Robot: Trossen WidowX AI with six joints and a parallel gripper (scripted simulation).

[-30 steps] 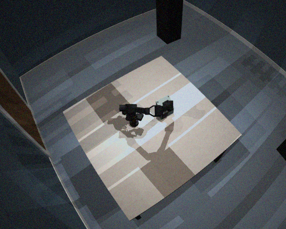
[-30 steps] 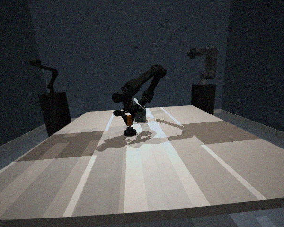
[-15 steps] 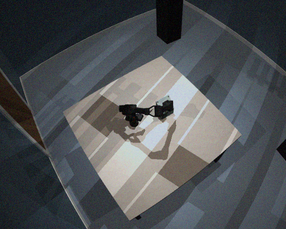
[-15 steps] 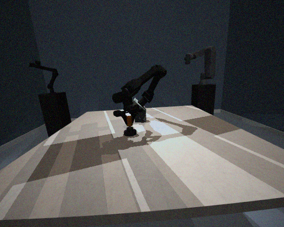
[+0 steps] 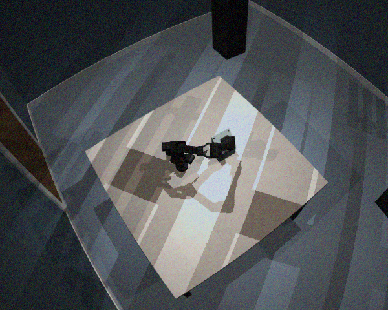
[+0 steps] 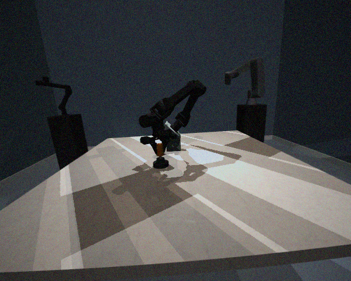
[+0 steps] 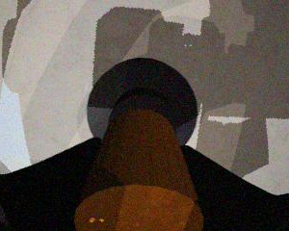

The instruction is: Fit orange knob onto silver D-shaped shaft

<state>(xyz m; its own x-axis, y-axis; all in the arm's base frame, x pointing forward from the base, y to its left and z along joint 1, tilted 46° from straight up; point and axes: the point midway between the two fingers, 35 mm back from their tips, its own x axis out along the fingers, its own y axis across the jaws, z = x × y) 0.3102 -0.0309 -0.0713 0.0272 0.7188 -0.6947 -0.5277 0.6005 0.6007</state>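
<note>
Right now my gripper tip is 30 mm below the orange knob. From my gripper tip the other things lie so: round pedestal: 40 mm below.
</note>
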